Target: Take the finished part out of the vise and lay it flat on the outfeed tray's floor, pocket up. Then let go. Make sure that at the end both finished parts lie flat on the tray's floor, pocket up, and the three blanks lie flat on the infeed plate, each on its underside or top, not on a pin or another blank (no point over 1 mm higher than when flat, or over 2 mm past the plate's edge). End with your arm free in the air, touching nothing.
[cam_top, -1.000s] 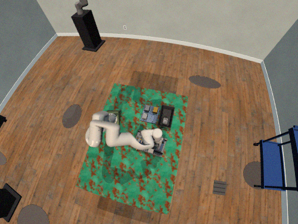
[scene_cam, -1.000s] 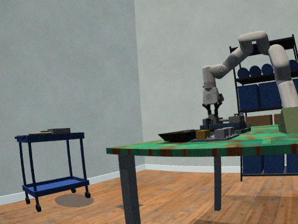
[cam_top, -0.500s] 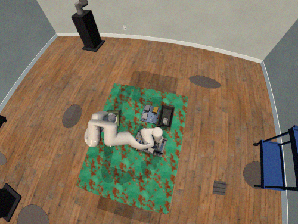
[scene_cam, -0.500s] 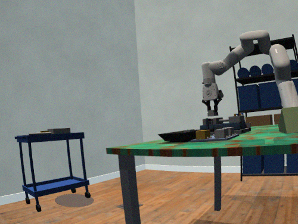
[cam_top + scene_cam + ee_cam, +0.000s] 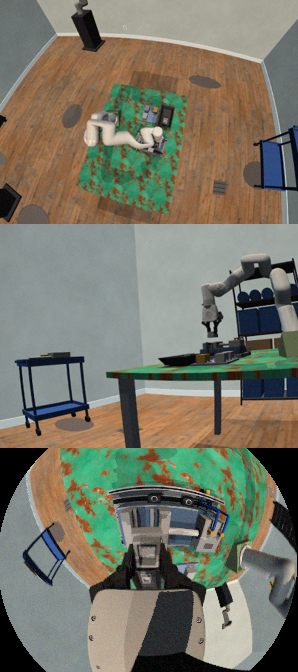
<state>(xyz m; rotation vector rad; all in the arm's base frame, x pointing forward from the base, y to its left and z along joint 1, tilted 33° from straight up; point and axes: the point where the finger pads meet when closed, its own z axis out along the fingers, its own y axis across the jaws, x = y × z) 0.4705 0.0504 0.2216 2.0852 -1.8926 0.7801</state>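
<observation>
Now: hand 34 cm to the right of the yellow block, 14 cm above it and 13 cm past it. From my hand the other things lie so: vise (13 cm below, 6 cm behind); then blue-grey plate (29 cm to the left, 17 cm behind, 16 cm below).
</observation>
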